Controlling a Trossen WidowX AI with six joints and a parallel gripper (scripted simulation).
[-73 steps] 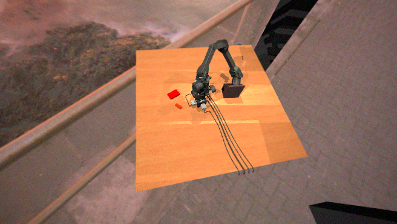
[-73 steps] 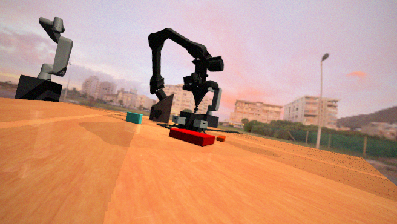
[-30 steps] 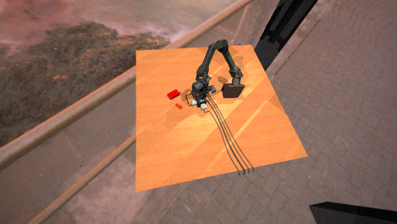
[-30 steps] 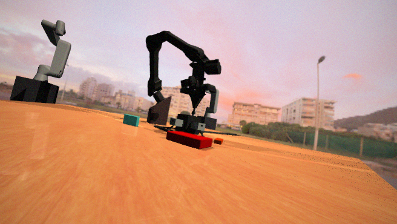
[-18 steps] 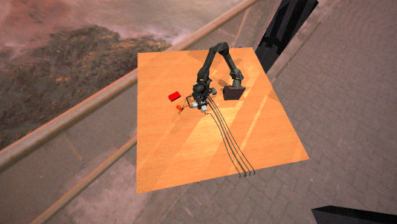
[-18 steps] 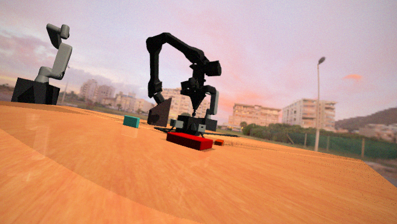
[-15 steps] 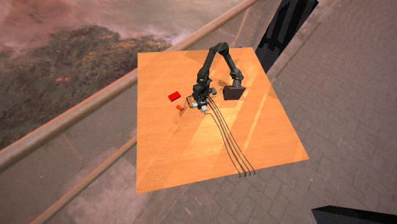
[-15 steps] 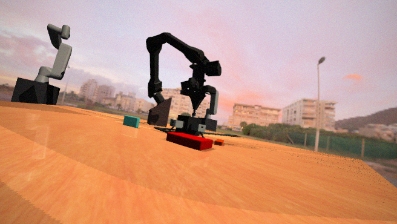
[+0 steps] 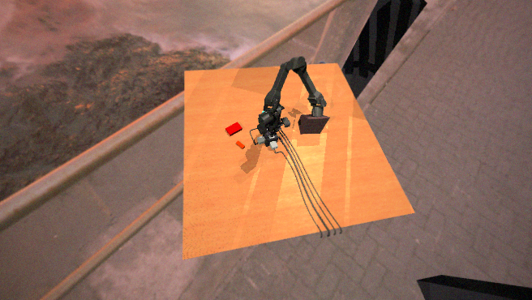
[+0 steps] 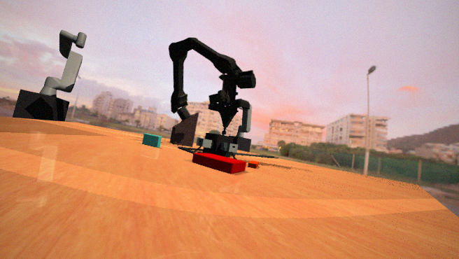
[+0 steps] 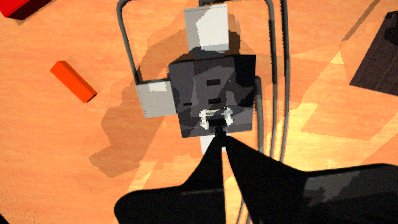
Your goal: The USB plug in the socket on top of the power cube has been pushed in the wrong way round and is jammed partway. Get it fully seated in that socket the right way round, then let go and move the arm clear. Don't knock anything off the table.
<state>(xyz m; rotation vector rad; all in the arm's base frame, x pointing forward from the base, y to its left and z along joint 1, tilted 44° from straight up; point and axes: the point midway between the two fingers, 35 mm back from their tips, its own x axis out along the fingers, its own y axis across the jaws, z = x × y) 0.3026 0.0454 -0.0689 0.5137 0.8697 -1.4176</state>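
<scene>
Now: gripper tip 2 cm above the USB plug. Also, from my gripper tip: teal block: 25 cm to the right, 9 cm below; then red flat block: 23 cm ahead, 13 cm to the right, 10 cm below; then small orange block: 20 cm ahead, 1 cm to the right, 10 cm below.
</scene>
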